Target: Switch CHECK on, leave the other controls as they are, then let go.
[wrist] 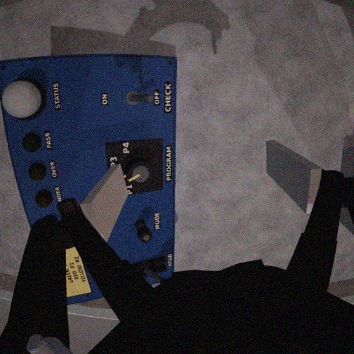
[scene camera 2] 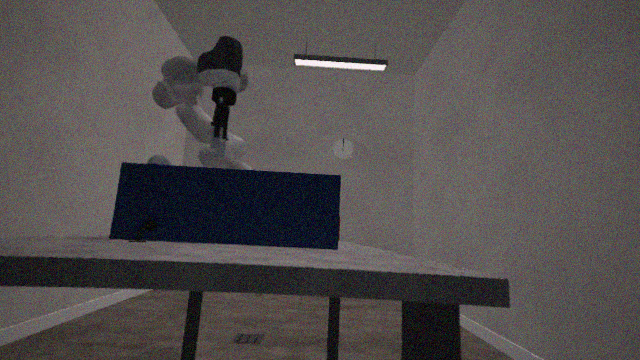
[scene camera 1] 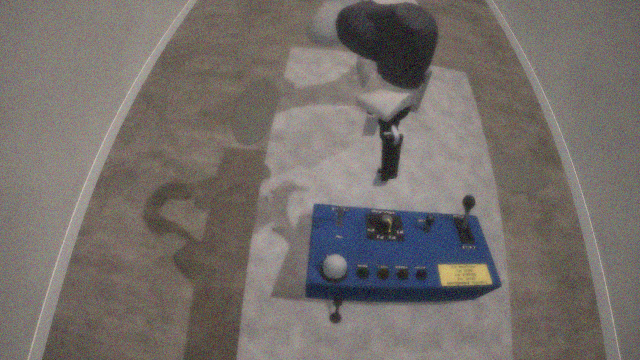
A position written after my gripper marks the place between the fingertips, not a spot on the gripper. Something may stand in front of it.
Note:
In view: my gripper (scene camera 1: 373,158) and a blue control box (scene camera 2: 157,201).
My gripper is seen too in the wrist view (wrist: 194,167) and in scene camera 2 (scene camera 2: 217,154). The blue control box also shows in the wrist view (wrist: 74,117) and in scene camera 1 (scene camera 1: 351,261).

